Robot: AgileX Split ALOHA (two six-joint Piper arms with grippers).
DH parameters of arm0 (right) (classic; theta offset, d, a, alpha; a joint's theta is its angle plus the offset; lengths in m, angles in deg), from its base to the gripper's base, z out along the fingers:
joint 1: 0 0.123 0 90
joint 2: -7.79 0 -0.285 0
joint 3: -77.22 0 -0.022 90
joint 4: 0 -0.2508 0 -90
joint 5: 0 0 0.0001 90
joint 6: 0 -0.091 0 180
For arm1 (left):
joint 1: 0 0.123 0 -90
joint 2: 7.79 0 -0.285 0
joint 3: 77.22 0 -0.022 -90
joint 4: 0 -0.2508 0 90
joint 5: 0 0 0.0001 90
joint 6: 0 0.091 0 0
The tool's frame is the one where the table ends.
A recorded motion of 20 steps. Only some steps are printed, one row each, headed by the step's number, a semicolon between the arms.
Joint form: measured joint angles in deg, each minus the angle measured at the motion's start. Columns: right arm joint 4, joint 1, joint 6, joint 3, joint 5, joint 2; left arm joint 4, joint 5, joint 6, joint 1, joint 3, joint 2.
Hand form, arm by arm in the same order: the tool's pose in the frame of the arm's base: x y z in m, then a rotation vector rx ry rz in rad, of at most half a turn. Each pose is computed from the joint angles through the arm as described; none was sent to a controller.
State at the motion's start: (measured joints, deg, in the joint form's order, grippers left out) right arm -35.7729 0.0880 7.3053 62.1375 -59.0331 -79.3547; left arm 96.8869 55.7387 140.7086 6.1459 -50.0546 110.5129
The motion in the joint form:
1: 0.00 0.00 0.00 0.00 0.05 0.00; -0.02 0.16 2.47 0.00 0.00 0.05
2: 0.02 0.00 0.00 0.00 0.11 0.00; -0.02 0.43 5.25 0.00 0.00 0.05
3: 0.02 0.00 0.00 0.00 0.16 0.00; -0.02 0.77 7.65 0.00 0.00 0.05
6: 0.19 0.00 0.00 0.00 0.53 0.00; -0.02 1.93 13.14 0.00 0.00 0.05
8: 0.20 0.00 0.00 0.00 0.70 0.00; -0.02 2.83 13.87 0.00 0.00 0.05
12: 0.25 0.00 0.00 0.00 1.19 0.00; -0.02 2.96 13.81 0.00 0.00 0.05
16: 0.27 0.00 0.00 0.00 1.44 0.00; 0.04 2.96 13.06 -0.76 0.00 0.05
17: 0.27 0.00 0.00 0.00 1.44 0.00; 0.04 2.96 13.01 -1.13 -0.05 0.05
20: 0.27 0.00 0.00 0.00 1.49 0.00; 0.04 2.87 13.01 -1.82 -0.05 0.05
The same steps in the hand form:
1: 0.2678 0.0460 0.3042 0.1486 2.6784 0.7806; 0.3378 -0.0389 0.1426 1.0092 1.7801 -0.6328
2: 0.2679 0.0460 0.3042 0.1489 2.6777 0.7797; 0.3377 -0.0392 0.1430 1.0492 1.7466 -0.6067
3: 0.2680 0.0460 0.3043 0.1492 2.6769 0.7793; 0.3375 -0.0395 0.1433 1.0830 1.7156 -0.5857
6: 0.2685 0.0456 0.3043 0.1501 2.6724 0.7727; 0.3368 -0.0406 0.1447 1.1569 1.6375 -0.5422
8: 0.2688 0.0455 0.3043 0.1511 2.6699 0.7712; 0.3363 -0.0414 0.1457 1.1653 1.6163 -0.5470
12: 0.2695 0.0452 0.3045 0.1538 2.6627 0.7663; 0.3362 -0.0415 0.1459 1.1644 1.6152 -0.5496
16: 0.2698 0.0451 0.3046 0.1553 2.6590 0.7640; 0.3357 -0.0459 0.1459 1.1649 1.6173 -0.5664
17: 0.2698 0.0451 0.3046 0.1553 2.6590 0.7640; 0.3356 -0.0481 0.1461 1.1700 1.6140 -0.5704
20: 0.2699 0.0450 0.3046 0.1556 2.6582 0.7636; 0.3351 -0.0520 0.1460 1.1805 1.6092 -0.5769

